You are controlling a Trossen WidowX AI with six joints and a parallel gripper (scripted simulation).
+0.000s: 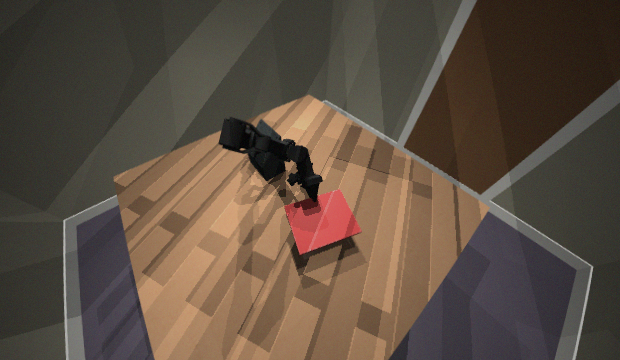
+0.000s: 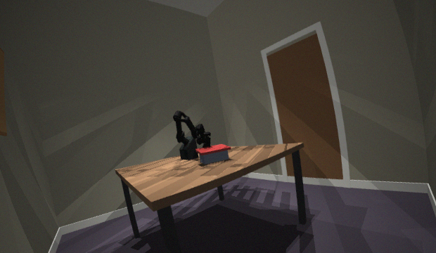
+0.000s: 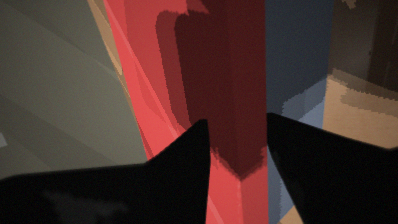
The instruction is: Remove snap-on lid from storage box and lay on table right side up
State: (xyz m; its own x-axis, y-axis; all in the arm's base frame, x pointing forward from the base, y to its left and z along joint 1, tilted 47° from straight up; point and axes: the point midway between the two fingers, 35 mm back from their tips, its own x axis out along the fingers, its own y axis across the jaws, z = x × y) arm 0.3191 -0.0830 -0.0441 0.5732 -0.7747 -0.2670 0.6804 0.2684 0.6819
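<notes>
The red lid is 70 mm ahead of my gripper tip and 30 mm to the right of it. From my gripper tip the other things lie so: box 60 mm ahead, 50 mm below, 30 mm to the right.
</notes>
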